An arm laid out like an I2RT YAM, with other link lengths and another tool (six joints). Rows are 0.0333 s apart.
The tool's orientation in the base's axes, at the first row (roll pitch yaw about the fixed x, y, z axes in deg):
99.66, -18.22, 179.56
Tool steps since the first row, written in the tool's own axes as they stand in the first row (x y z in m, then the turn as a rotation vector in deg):
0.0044, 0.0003, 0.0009, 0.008, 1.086, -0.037
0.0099, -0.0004, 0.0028, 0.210, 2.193, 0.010
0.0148, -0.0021, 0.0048, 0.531, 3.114, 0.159
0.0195, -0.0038, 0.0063, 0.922, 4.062, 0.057
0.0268, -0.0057, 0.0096, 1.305, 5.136, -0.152
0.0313, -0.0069, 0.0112, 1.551, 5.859, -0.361
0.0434, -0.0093, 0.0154, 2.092, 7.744, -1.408
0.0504, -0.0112, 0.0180, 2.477, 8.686, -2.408
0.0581, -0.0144, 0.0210, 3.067, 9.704, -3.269
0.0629, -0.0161, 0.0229, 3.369, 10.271, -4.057
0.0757, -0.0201, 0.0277, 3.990, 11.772, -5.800
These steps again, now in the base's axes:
-0.0041, 0.0010, 0.0015, 0.330, 0.143, 1.025
-0.0097, 0.0028, 0.0023, 0.479, 0.374, 2.118
-0.0149, 0.0045, 0.0019, 0.452, 0.676, 3.057
-0.0200, 0.0057, 0.0015, 0.379, 0.735, 4.083
-0.0277, 0.0087, 0.0015, 0.357, 0.709, 5.242
-0.0324, 0.0101, 0.0015, 0.356, 0.625, 6.029
-0.0448, 0.0140, 0.0024, 0.473, -0.092, 8.130
-0.0521, 0.0163, 0.0024, 0.444, -0.920, 9.292
-0.0606, 0.0188, 0.0013, 0.237, -1.596, 10.567
-0.0658, 0.0204, 0.0009, 0.161, -2.277, 11.318
-0.0794, 0.0245, 0.0004, 0.114, -3.743, 13.195

